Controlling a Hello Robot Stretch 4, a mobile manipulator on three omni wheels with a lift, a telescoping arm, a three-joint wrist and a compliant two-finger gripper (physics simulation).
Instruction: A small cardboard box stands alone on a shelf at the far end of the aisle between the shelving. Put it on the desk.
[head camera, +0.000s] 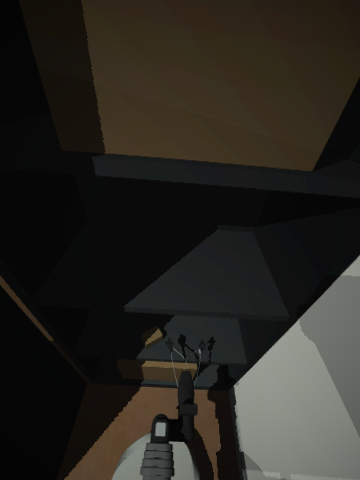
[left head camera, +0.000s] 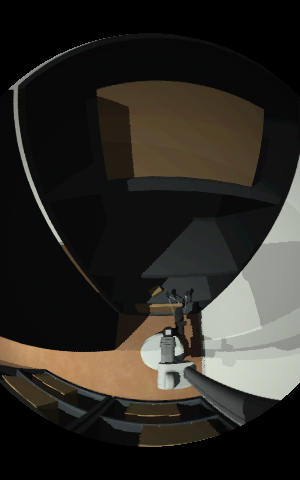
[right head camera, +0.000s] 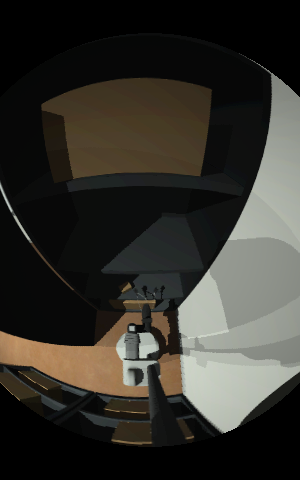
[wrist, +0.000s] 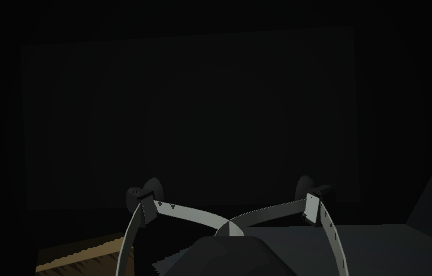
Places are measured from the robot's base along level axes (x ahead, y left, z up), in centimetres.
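Pixels of known places: gripper, between the fingertips: (head camera: 185, 338) (left head camera: 176, 290) (right head camera: 145, 287) (wrist: 228, 192).
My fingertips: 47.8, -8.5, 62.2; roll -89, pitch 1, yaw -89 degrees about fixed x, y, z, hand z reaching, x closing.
Observation:
For each thing: its top centre in the pictures, then the offset to it from my fingertips, as dx, dy, dz. "pt": a spot on its surface instead. Level surfaces: height alone.
- small cardboard box, centre of its top: (wrist: 85, 248) (head camera: 151, 334) (left head camera: 154, 289) (right head camera: 124, 286) +3.6, +16.3, -6.6
- dark shelf, height of its surface: dz -11.6
- large cardboard box, centre of its top: (left head camera: 179, 97) (right head camera: 126, 93) +11.1, +7.0, +106.8
- More shelving with boxes, a spot on its surface: (left head camera: 152, 410) pt -114.1, +15.3, -40.2
- brown floor, height of its surface: dz -64.9
The small cardboard box (head camera: 152, 337) (left head camera: 156, 291) (right head camera: 126, 287) (wrist: 85, 257) stands on a dark shelf (head camera: 227, 340) (wrist: 310, 245), partly in shadow. My gripper (head camera: 186, 345) (left head camera: 177, 298) (right head camera: 146, 292) (wrist: 228, 192) is open, with nothing between its fingers. It points into the shelving, to the right of the box. In the wrist view the box shows at the lower left, below the left fingertip and partly behind the left finger strip; its lower part is cut off by the view's edge. The desk does not show in these views.
A large cardboard box (head camera: 215, 90) (left head camera: 195, 135) (right head camera: 140, 127) stands on a higher shelf. Another box (head camera: 160, 371) is below the small one. A pale wall (head camera: 320, 400) rises close on the right. More shelving with boxes (left head camera: 152, 410) (right head camera: 127, 406) is across the brown floor (left head camera: 90, 370).

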